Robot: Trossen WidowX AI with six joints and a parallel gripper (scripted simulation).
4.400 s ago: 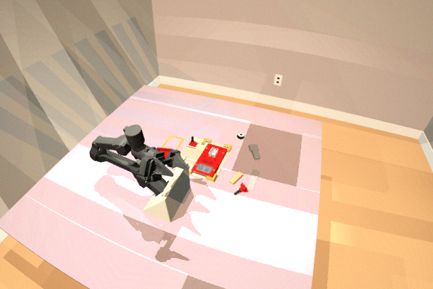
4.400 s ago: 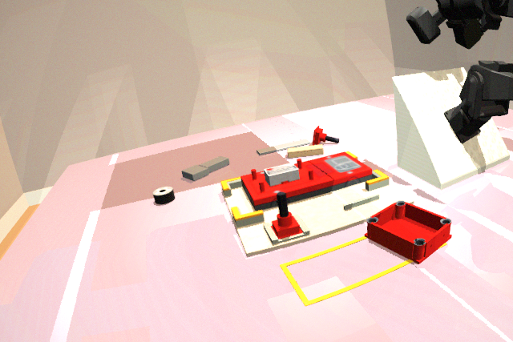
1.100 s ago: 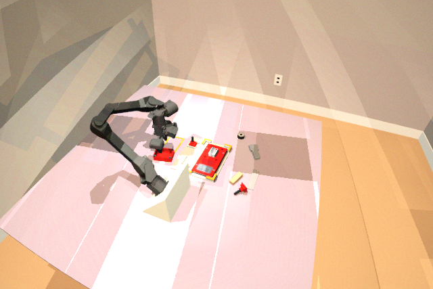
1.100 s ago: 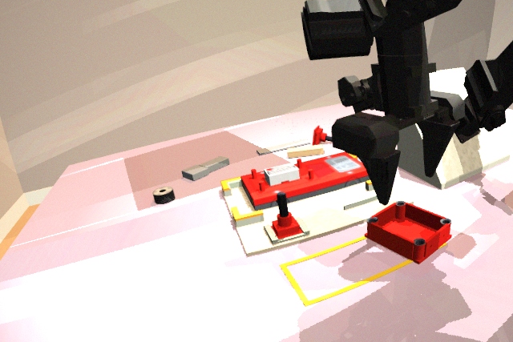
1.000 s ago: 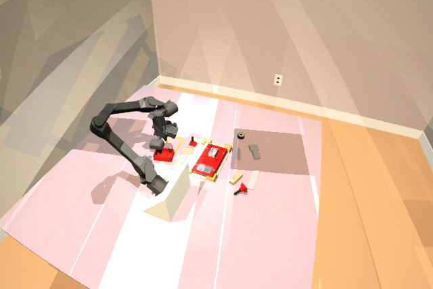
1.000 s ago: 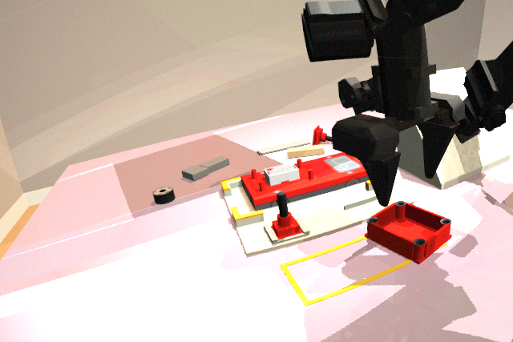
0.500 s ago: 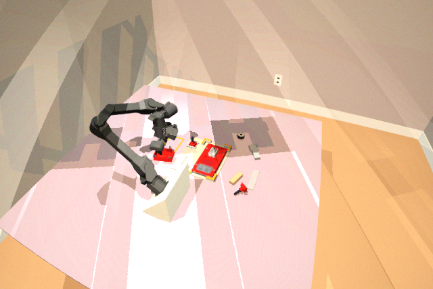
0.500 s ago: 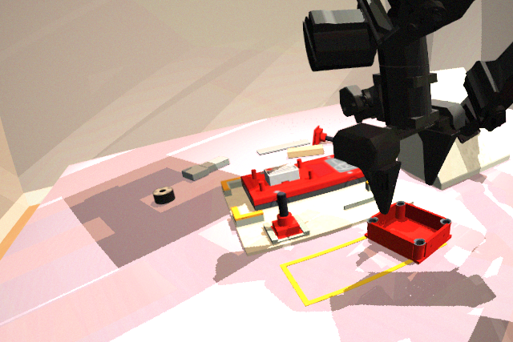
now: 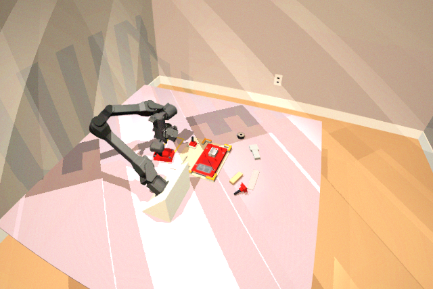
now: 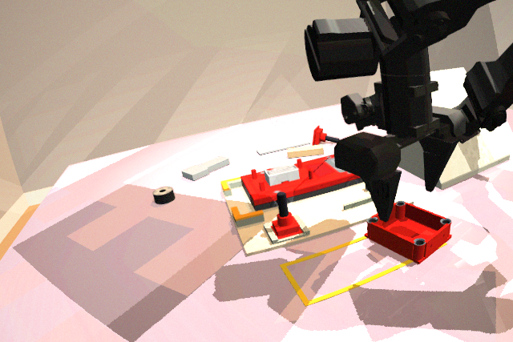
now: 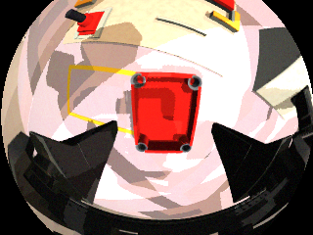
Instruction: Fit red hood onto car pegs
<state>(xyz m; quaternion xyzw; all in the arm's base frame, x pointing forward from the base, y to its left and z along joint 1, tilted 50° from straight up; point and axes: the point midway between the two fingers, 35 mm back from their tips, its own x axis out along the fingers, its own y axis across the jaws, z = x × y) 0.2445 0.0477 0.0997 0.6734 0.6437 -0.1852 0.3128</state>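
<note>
Now: gripper tip 4 cm above the red hood. Round my gripper tip: engine block: 7 cm ahead, 23 cm to the right, 2 cm below; black wheel: 26 cm ahead, 35 cm to the right, 4 cm below; wooden strip: 5 cm behind, 38 cm to the right, 4 cm below.
</note>
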